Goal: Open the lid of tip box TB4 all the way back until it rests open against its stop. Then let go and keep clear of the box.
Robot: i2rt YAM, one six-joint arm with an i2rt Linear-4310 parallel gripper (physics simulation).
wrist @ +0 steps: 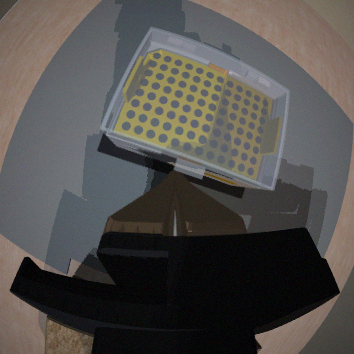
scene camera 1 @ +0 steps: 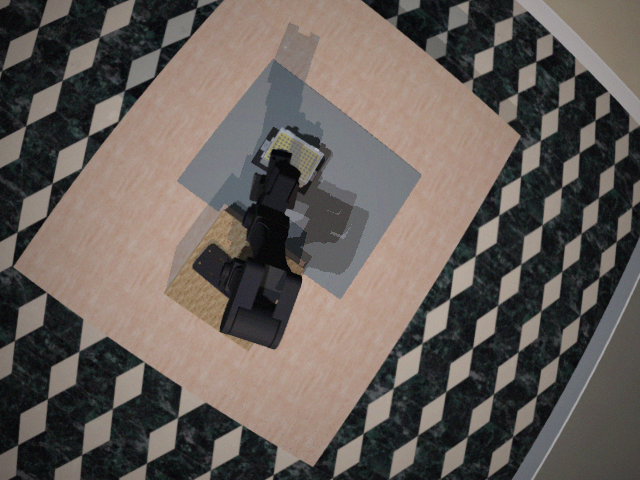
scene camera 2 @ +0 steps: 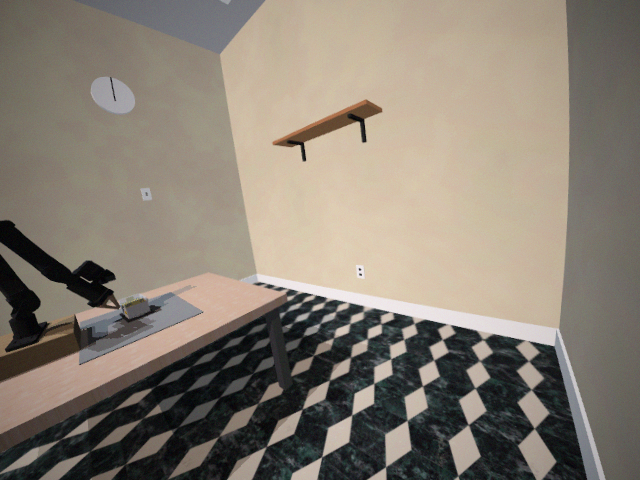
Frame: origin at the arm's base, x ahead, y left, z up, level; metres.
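Where they show: gripper, fingertip midpoint: (wrist: pixel 174 177) (scene camera 2: pixel 119 308); arm's base, origin of the base link: (scene camera 1: pixel 234 283) (scene camera 2: pixel 29 336).
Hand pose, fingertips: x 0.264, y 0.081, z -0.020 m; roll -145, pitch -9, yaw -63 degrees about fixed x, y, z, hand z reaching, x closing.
Things, the pixels of their centre, and the offset from my fingertips. Level surfaces: height alone.
- tip box, body centre: (wrist: pixel 198 116) (scene camera 1: pixel 291 158) (scene camera 2: pixel 134 306) 0.055 m ahead, 0.004 m left, 0.014 m down
- grey mat, its level: 0.054 m down
- pale tab, body centre: (wrist: pixel 189 168) 0.009 m ahead, 0.004 m right, 0.011 m up
- pale wooden table, its level: 0.057 m down
The tip box (scene camera 1: pixel 305 161) (scene camera 2: pixel 135 308) (wrist: pixel 170 102) stands on the grey mat (scene camera 1: pixel 379 170) (scene camera 2: pixel 178 304) (wrist: pixel 55 120). It has a yellow rack with rows of holes and a dark base. Its clear lid lies over the rack in the wrist view; whether it is slightly raised I cannot tell. A pale tab (wrist: pixel 191 169) sticks out at the middle of the lid's near edge. My gripper (scene camera 2: pixel 118 308) (wrist: pixel 174 177) is shut and empty, with its tips right at that tab, at the box's near side. Contact is not clear. No TB4 label is readable.
The arm (scene camera 1: pixel 268 232) (scene camera 2: pixel 43 260) reaches over the mat from a wooden block (scene camera 1: pixel 199 291) (scene camera 2: pixel 62 333) and hides part of the box in scene camera 1. The mat lies on a pale wooden table (scene camera 1: pixel 439 113) (scene camera 2: pixel 232 294). A wall shelf (scene camera 2: pixel 330 124) is far off.
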